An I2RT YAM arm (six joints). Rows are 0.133 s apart.
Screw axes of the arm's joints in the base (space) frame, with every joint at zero. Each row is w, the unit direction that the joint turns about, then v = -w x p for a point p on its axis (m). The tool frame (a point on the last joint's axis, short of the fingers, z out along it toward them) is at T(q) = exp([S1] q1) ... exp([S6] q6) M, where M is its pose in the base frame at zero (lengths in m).
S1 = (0, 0, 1, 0, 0, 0)
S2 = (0, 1, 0, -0.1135, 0, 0.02)
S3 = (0, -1, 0, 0.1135, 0, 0.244)
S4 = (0, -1, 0, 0.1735, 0, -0.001)
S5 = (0, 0, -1, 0, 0.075, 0)
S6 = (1, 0, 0, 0, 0.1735, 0)
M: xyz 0.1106 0 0.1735 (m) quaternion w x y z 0.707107 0 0.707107 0
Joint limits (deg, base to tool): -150..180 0..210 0..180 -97..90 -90..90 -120..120
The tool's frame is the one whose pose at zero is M.
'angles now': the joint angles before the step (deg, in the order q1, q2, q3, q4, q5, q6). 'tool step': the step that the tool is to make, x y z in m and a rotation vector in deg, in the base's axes. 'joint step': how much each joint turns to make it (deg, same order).
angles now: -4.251, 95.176, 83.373, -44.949, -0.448, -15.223
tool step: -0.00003, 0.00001, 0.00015, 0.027, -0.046, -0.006
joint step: -0.001, -0.021, 0.000, 0.022, -0.023, 0.021
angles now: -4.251, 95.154, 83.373, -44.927, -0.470, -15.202
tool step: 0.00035, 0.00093, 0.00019, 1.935, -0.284, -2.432
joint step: 0.132, 0.001, 0.002, 0.173, -0.219, 3.214
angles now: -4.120, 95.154, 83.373, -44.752, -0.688, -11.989
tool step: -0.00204, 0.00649, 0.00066, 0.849, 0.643, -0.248
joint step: 1.027, -0.284, 0.001, -0.962, 0.021, 1.509
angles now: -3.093, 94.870, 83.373, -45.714, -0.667, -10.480
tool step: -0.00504, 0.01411, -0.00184, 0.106, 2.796, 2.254
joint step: 2.274, -0.196, 0.002, -2.996, 0.001, 0.022
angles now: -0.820, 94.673, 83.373, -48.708, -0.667, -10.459
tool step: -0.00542, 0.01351, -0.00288, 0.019, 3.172, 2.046
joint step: 2.251, 0.000, 0.001, -3.170, 0.066, 0.197
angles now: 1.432, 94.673, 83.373, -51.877, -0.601, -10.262
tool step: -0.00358, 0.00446, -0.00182, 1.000, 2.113, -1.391
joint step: 0.765, 0.022, -0.001, -2.032, -0.022, 2.405
